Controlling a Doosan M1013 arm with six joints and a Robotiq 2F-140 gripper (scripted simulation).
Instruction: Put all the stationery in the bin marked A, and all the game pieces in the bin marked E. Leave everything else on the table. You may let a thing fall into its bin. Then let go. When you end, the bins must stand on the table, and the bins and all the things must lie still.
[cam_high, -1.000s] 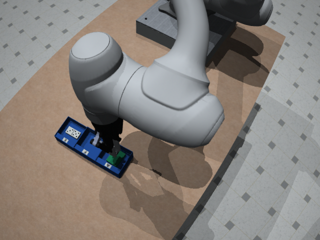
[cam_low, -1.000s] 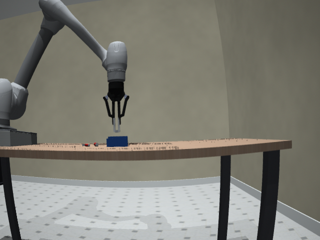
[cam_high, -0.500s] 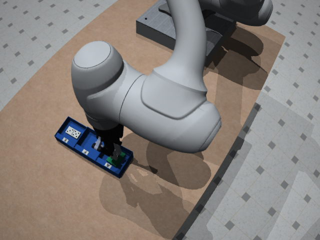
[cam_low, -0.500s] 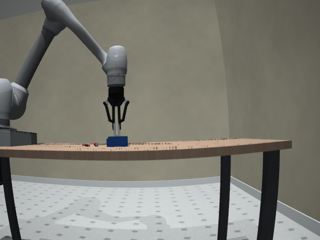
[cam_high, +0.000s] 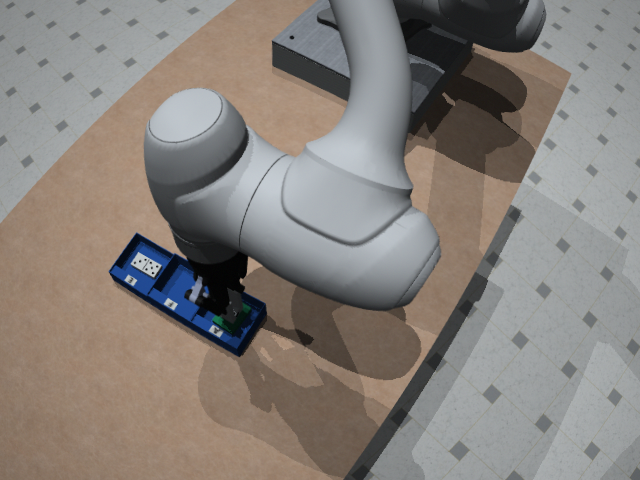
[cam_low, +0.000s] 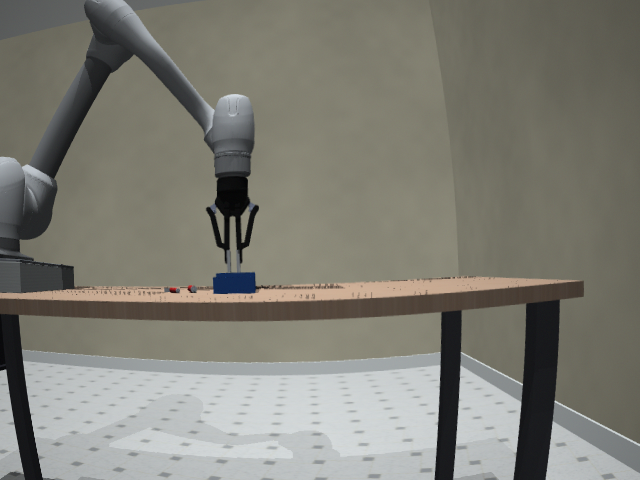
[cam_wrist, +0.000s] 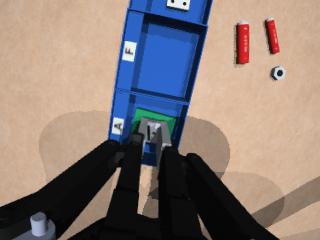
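Right now my hand is 3 cm above the grey clip-like piece. The rest, counted from my hand: green flat block (5 cm below); then blue three-compartment bin (3 cm ahead, 8 cm to the right, 4 cm below); then white domino (4 cm ahead, 16 cm to the right, 5 cm below).
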